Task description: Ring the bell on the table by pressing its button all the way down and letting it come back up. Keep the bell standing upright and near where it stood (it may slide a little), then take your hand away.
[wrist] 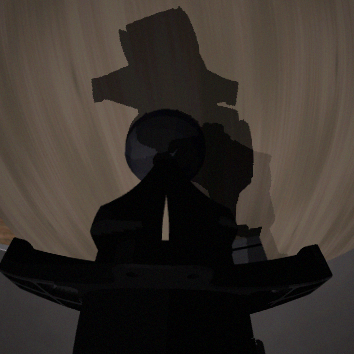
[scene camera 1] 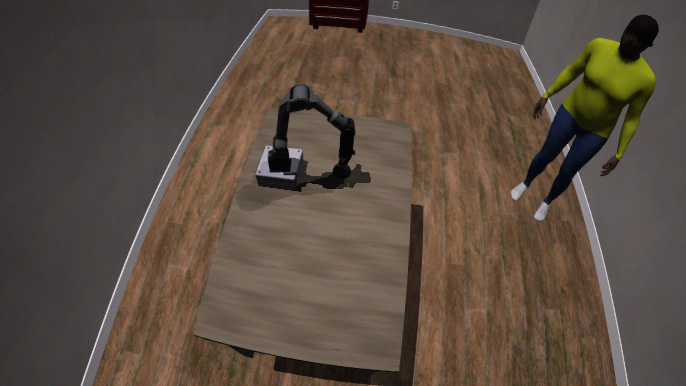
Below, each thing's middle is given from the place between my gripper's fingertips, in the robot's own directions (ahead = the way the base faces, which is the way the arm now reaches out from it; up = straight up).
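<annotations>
With the round bell (wrist: 164,133) as my reference, my hand is 40 mm above it, 10 mm to the right of it and 10 mm past it.
</annotations>
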